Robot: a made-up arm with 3 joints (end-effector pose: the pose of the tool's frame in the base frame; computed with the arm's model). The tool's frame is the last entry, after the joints.
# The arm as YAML. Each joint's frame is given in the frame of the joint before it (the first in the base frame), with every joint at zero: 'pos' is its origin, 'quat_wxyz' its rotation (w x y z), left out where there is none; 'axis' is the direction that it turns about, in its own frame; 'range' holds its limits. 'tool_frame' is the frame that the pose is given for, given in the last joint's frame.
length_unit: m
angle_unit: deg
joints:
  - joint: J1
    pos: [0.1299, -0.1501, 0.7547]
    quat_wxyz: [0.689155, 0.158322, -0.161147, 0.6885]
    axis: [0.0, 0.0, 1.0]
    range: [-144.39, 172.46]
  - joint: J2
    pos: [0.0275, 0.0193, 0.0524]
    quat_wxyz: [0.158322, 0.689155, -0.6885, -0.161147]
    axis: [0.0, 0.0, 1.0]
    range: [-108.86, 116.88]
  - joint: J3
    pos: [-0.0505, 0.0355, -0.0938]
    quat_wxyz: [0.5, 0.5, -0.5, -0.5]
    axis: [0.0, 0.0, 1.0]
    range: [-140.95, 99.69]
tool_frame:
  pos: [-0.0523, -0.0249, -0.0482]
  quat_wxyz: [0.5, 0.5, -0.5, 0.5]
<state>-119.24 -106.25 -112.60</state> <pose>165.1 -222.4 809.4 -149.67 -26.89 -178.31</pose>
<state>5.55 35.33 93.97</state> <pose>96.1 -155.3 956.8 92.66 2.06 149.63</pose>
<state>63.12 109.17 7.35</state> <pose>-12.4 -250.6 874.1 -18.92 4.57 127.52</pose>
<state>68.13 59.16 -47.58</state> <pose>74.8 -284.0 840.9 -61.62 25.11 -179.77</pose>
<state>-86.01 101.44 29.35</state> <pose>226.9 -142.7 950.7 53.15 26.37 4.32</pose>
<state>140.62 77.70 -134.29</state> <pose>129.8 -239.6 808.9 -144.36 48.18 -125.67</pose>
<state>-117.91 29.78 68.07</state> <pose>208.4 -239.0 934.6 112.29 -3.20 36.59</pose>
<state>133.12 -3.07 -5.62</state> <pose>142.6 -244.0 924.6 39.82 16.19 -41.66</pose>
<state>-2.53 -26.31 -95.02</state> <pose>133.0 -199.5 853.2 -95.50 -1.00 -155.96</pose>
